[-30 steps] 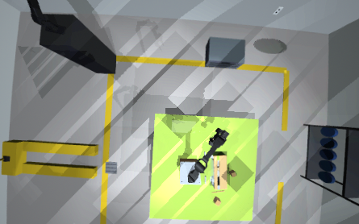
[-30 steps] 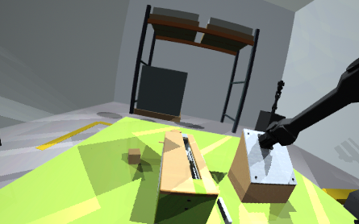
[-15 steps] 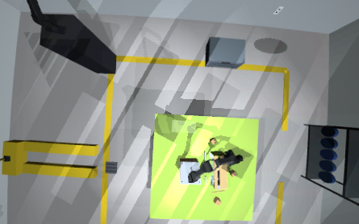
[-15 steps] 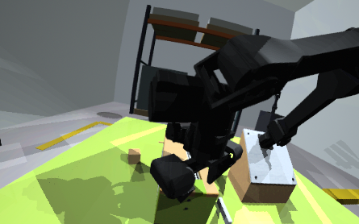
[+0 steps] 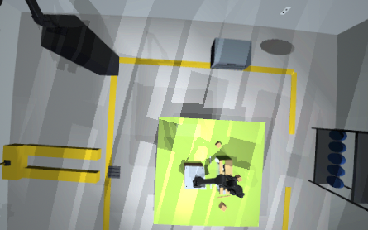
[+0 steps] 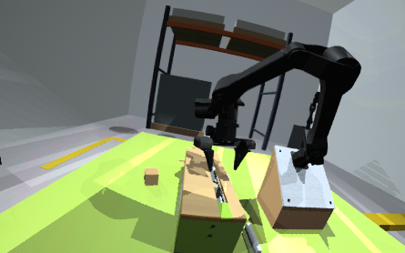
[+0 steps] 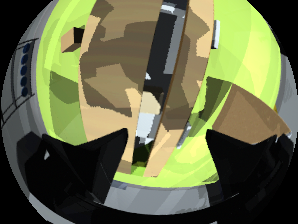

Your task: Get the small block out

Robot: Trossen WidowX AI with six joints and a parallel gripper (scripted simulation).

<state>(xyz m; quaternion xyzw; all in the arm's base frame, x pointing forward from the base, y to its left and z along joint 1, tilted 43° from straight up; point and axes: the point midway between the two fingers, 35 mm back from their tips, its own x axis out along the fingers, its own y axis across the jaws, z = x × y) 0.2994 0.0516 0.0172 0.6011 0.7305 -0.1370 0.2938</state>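
Right now the tan box is 1 cm ahead of my gripper tip, 3 cm to the right of it and 9 cm below it. The rest, counted from my gripper tip: small tan block (2 cm ahead, 7 cm below).
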